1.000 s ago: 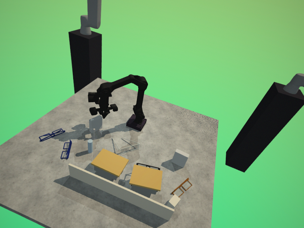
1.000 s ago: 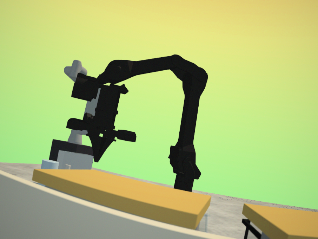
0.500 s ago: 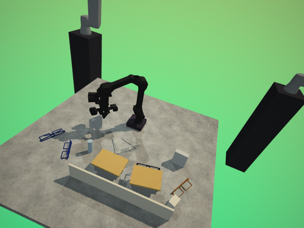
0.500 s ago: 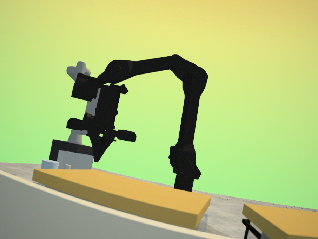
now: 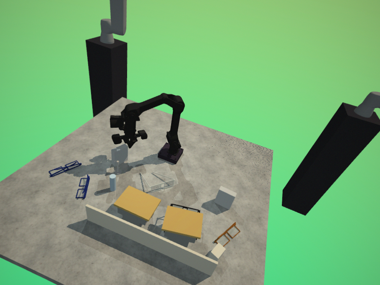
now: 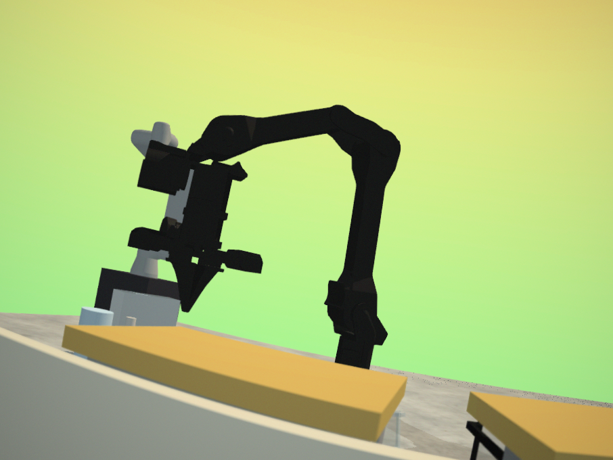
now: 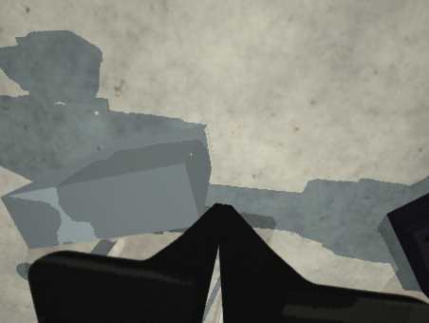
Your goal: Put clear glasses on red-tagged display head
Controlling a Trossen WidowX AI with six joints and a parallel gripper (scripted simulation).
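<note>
Right now the small post is 120 mm ahead of my gripper tip and 70 mm below it. Also, from my gripper tip: cream wall: 420 mm ahead, 360 mm to the left, 40 mm below.
</note>
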